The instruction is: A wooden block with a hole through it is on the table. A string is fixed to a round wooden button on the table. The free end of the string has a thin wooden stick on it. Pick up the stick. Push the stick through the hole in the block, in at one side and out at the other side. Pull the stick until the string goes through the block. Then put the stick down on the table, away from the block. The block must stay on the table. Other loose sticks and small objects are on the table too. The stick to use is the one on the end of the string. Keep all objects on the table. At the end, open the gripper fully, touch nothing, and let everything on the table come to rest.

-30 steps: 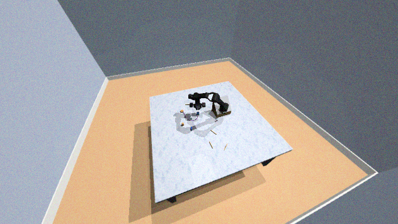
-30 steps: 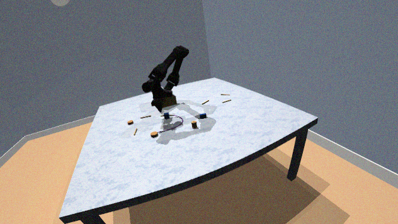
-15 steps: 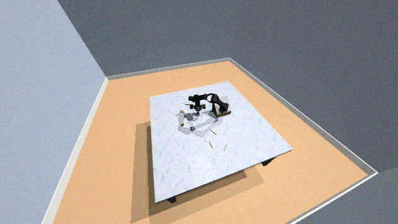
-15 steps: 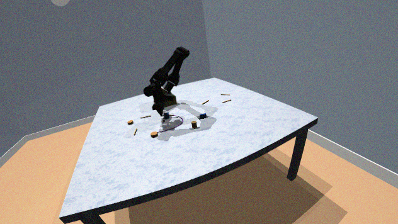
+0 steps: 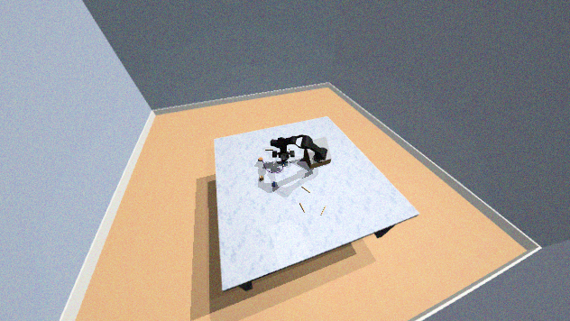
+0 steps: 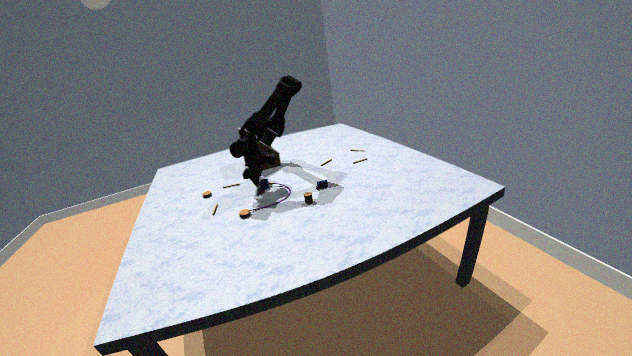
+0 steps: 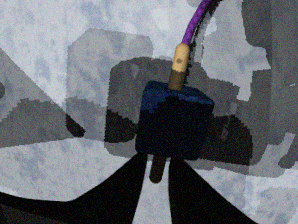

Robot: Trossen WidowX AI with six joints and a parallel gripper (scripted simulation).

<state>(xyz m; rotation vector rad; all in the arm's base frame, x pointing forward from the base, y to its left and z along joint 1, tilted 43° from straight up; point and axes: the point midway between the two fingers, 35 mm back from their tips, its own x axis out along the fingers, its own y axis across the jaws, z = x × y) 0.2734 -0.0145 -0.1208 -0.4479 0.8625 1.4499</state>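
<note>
The blue block lies 30 mm to the left of my gripper tip and 10 mm ahead of it. From my gripper tip the other things lie so: thin stick (40 mm to the left, 10 mm ahead); short wooden cylinder (220 mm ahead, 140 mm to the left, 10 mm above).
</note>
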